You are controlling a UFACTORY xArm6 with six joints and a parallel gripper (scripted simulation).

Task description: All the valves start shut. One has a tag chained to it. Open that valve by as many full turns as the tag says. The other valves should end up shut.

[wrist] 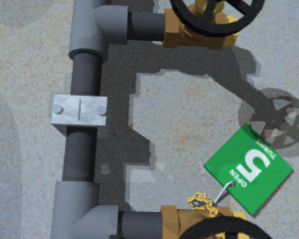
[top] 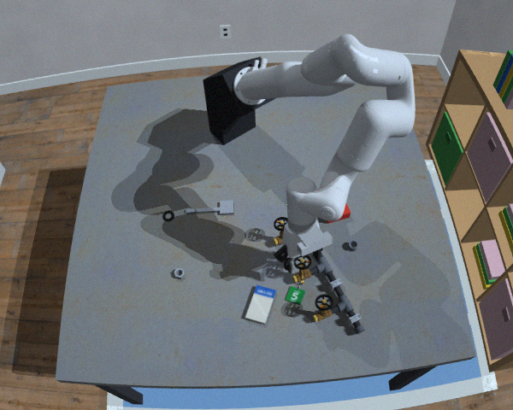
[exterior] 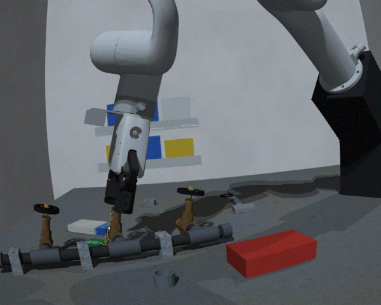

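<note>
The green tag lies 9 cm below my hand and 6 cm ahead of it. Round my hand: notepad: 13 cm ahead, 9 cm to the right, 8 cm below; then grey flat tool: 32 cm to the right, 16 cm behind, 8 cm below; then red block: 27 cm behind, 7 cm below, 5 cm to the left.
</note>
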